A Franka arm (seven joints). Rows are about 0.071 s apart.
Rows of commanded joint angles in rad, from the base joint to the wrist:
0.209 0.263 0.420 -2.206 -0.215 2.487 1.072
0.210 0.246 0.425 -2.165 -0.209 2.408 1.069
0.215 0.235 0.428 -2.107 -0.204 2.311 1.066
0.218 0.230 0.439 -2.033 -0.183 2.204 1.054
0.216 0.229 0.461 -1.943 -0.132 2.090 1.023
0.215 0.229 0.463 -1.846 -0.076 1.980 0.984
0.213 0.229 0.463 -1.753 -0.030 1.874 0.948
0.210 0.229 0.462 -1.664 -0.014 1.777 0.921
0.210 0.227 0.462 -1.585 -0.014 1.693 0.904
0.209 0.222 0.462 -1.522 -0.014 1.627 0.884
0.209 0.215 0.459 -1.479 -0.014 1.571 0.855
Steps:
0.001 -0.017 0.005 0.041 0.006 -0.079 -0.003
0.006 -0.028 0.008 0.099 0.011 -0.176 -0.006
0.009 -0.033 0.019 0.173 0.032 -0.283 -0.018
0.007 -0.034 0.041 0.263 0.083 -0.397 -0.049
0.006 -0.034 0.043 0.360 0.139 -0.507 -0.088
0.004 -0.034 0.043 0.453 0.185 -0.613 -0.124
0.001 -0.034 0.042 0.542 0.201 -0.710 -0.151
0.001 -0.036 0.042 0.621 0.201 -0.794 -0.168
0.000 -0.041 0.042 0.684 0.201 -0.860 -0.188
0.000 -0.048 0.039 0.727 0.201 -0.916 -0.217

